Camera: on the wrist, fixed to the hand. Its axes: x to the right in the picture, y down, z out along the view.
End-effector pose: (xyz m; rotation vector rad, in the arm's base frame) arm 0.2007 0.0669 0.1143 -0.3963 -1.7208 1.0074
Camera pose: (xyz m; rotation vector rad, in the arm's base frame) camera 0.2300 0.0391 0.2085 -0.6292 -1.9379 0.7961
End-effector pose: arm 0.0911 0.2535 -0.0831 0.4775 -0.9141 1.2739
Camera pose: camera 0.1900 0.2621 -0.0575 0.2411 -1.1644 1.1473
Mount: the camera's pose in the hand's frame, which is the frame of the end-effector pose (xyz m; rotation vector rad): 0.0278 -0.0960 -0.0228 -0.3160 -0.0597 0.0606
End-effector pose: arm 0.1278 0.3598 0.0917 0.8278 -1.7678 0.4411
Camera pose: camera 0.2072 0.2997 0.1160 0.5699 -1.8610 0.1698
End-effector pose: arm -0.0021 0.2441 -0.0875 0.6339 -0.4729 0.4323
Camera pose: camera 0.0764 0.1958 -0.1324 0.3284 -0.6042 0.3864
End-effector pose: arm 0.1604 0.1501 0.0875 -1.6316 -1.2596 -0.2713
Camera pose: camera 0.1021 0.1426 0.1715 -1.9557 -1.2564 -0.4026
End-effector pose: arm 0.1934 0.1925 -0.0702 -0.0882 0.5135 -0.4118
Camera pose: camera 0.1695 0.0939 -0.0851 -0.3875 0.5179 -0.2653
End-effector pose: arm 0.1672 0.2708 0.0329 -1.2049 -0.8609 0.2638
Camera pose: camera 0.1774 0.2357 0.1287 -1.5251 -0.9426 0.2185
